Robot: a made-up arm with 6 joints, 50 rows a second.
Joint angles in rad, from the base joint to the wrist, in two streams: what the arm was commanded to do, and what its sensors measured. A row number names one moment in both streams.
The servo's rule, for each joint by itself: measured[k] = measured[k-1] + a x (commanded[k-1-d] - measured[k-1]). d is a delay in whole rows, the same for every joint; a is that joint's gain. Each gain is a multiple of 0.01, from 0.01 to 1. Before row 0 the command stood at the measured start. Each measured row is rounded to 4 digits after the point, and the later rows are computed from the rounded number. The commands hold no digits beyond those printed.
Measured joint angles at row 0:
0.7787 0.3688 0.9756 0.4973 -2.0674 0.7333
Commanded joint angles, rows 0 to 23:
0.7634 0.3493 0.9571 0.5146 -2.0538 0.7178
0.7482 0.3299 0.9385 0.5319 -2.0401 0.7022
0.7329 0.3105 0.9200 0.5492 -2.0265 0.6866
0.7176 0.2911 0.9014 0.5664 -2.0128 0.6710
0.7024 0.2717 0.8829 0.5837 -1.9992 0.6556
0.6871 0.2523 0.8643 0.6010 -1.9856 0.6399
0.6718 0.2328 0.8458 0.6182 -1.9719 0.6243
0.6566 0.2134 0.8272 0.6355 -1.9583 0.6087
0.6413 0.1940 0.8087 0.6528 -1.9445 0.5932
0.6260 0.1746 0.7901 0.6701 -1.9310 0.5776
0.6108 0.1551 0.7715 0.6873 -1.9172 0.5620
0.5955 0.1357 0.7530 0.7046 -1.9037 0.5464
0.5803 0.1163 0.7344 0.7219 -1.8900 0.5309
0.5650 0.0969 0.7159 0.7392 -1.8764 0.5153
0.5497 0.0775 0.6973 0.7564 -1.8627 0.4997
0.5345 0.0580 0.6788 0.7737 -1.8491 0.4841
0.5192 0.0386 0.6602 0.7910 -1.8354 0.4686
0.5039 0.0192 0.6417 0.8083 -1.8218 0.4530
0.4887 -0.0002 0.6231 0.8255 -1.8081 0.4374
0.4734 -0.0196 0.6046 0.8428 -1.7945 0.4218
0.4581 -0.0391 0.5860 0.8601 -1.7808 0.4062
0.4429 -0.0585 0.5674 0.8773 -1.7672 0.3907
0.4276 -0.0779 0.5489 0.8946 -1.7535 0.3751
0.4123 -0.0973 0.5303 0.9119 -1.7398 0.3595
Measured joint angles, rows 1 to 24:
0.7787 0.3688 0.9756 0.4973 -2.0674 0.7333
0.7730 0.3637 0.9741 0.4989 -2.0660 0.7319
0.7638 0.3549 0.9713 0.5019 -2.0634 0.7292
0.7524 0.3434 0.9672 0.5062 -2.0597 0.7254
0.7395 0.3298 0.9619 0.5116 -2.0550 0.7205
0.7258 0.3147 0.9556 0.5181 -2.0494 0.7147
0.7115 0.2985 0.9483 0.5256 -2.0430 0.7080
0.6968 0.2814 0.9401 0.5339 -2.0359 0.7005
0.6819 0.2637 0.9311 0.5430 -2.0281 0.6922
0.6669 0.2456 0.9213 0.5529 -2.0197 0.6833
0.6518 0.2271 0.9108 0.5634 -2.0108 0.6738
0.6366 0.2084 0.8997 0.5746 -2.0014 0.6637
0.6214 0.1895 0.8880 0.5863 -1.9916 0.6531
0.6062 0.1705 0.8757 0.5985 -1.9814 0.6421
0.5910 0.1514 0.8629 0.6112 -1.9709 0.6307
0.5757 0.1322 0.8497 0.6243 -1.9601 0.6189
0.5605 0.1129 0.8360 0.6377 -1.9490 0.6068
0.5452 0.0936 0.8219 0.6515 -1.9376 0.5944
0.5299 0.0743 0.8075 0.6656 -1.9260 0.5817
0.5147 0.0549 0.7927 0.6800 -1.9142 0.5687
0.4994 0.0355 0.7777 0.6947 -1.9022 0.5555
0.4841 0.0161 0.7624 0.7096 -1.8901 0.5421
0.4689 -0.0033 0.7468 0.7247 -1.8778 0.5285
0.4536 -0.0227 0.7310 0.7400 -1.8654 0.5147
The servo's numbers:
d 1
a 0.37 0.26 0.08 0.09 0.10 0.09

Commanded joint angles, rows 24 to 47:
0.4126 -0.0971 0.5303 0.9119 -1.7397 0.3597
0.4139 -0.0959 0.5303 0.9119 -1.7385 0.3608
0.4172 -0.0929 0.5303 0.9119 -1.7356 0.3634
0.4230 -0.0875 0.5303 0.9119 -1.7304 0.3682
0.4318 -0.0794 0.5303 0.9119 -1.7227 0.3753
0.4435 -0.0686 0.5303 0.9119 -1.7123 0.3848
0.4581 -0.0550 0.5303 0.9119 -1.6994 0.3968
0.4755 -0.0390 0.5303 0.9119 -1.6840 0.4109
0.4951 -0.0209 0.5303 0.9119 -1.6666 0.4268
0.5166 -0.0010 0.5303 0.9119 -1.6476 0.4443
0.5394 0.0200 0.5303 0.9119 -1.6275 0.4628
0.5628 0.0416 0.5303 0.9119 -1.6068 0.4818
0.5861 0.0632 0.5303 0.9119 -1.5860 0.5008
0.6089 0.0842 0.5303 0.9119 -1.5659 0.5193
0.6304 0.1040 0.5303 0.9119 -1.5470 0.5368
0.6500 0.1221 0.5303 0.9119 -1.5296 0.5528
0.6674 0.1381 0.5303 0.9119 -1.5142 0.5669
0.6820 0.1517 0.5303 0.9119 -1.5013 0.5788
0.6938 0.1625 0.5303 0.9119 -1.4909 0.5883
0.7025 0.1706 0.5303 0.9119 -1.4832 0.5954
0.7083 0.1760 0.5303 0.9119 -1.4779 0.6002
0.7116 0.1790 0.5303 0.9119 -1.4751 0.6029
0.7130 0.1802 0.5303 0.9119 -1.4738 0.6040
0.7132 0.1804 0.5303 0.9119 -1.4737 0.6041
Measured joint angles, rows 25 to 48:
0.4383 -0.0421 0.7149 0.7555 -1.8528 0.5007
0.4288 -0.0564 0.7001 0.7696 -1.8415 0.4880
0.4233 -0.0667 0.6865 0.7824 -1.8312 0.4766
0.4210 -0.0735 0.6740 0.7941 -1.8216 0.4664
0.4217 -0.0771 0.6625 0.8047 -1.8125 0.4576
0.4254 -0.0777 0.6519 0.8143 -1.8035 0.4502
0.4321 -0.0753 0.6422 0.8231 -1.7944 0.4443
0.4417 -0.0700 0.6332 0.8311 -1.7849 0.4400
0.4542 -0.0619 0.6250 0.8384 -1.7748 0.4374
0.4693 -0.0512 0.6174 0.8450 -1.7640 0.4364
0.4868 -0.0381 0.6104 0.8510 -1.7524 0.4371
0.5063 -0.0230 0.6040 0.8565 -1.7399 0.4394
0.5272 -0.0062 0.5981 0.8615 -1.7266 0.4432
0.5490 0.0118 0.5927 0.8660 -1.7125 0.4484
0.5712 0.0306 0.5877 0.8701 -1.6978 0.4548
0.5931 0.0497 0.5831 0.8739 -1.6827 0.4622
0.6142 0.0685 0.5789 0.8773 -1.6674 0.4704
0.6339 0.0866 0.5750 0.8804 -1.6521 0.4791
0.6517 0.1035 0.5714 0.8832 -1.6370 0.4881
0.6673 0.1188 0.5681 0.8858 -1.6224 0.4971
0.6803 0.1323 0.5651 0.8881 -1.6085 0.5059
0.6907 0.1437 0.5623 0.8902 -1.5954 0.5144
0.6984 0.1529 0.5597 0.8922 -1.5834 0.5224
0.7038 0.1600 0.5573 0.8940 -1.5724 0.5297

